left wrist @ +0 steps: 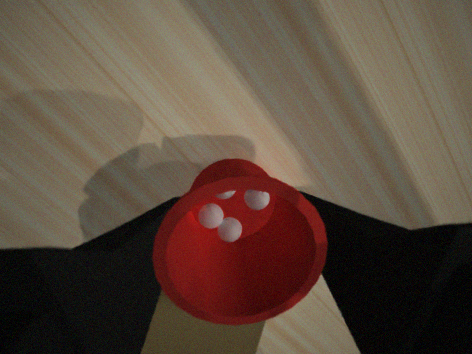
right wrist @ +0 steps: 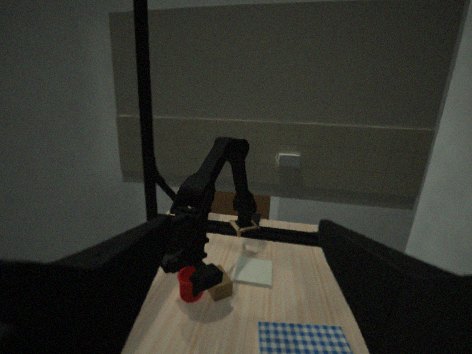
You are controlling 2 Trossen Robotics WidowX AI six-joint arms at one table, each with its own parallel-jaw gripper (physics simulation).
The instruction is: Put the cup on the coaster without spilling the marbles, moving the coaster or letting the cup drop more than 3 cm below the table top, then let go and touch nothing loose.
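Where they show: left gripper, fingertip midpoint: (left wrist: 237,201) (right wrist: 188,287); right gripper, fingertip midpoint: (right wrist: 245,225); left arm's base, link origin: (right wrist: 244,223).
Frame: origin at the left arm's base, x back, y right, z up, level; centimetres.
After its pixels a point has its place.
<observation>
The red cup (left wrist: 280,280) @[x -24.9, y 26.2, z 2.5 cm] (right wrist: 186,287) @[x -29.9, y 29.4, z 2.1 cm] stands upright, with several pale marbles (left wrist: 230,229) @[x -27.3, y 26.5, z -0.7 cm] inside near its bottom. My left gripper (left wrist: 237,201) @[x -27.5, y 28.5, z -0.3 cm] (right wrist: 188,287) @[x -27.5, y 28.5, z -0.3 cm] is shut on the cup, with one dark finger against each side; the cup hides parts of the fingertips. A pale, flat square coaster (right wrist: 254,272) @[x -26.7, y 8.8, z -1.6 cm] lies on the table beyond the cup and to its right in the right wrist view. My right gripper is open and empty, its fingers at the left and right of its view, away from the cup.
A tan block (left wrist: 200,332) @[x -27.5, y 20.7, z 1.4 cm] (right wrist: 221,291) @[x -31.6, y 20.9, z -0.3 cm] is close beside the cup, between it and the coaster. A blue checked cloth (right wrist: 302,337) @[x -48.8, y 9.3, z -0.4 cm] lies nearer in the right wrist view. A see-through object (right wrist: 254,245) is behind the coaster. The wooden table (right wrist: 300,295) @[x -37.7, y 0.4, z -2.9 cm] has a dark bar across its far end.
</observation>
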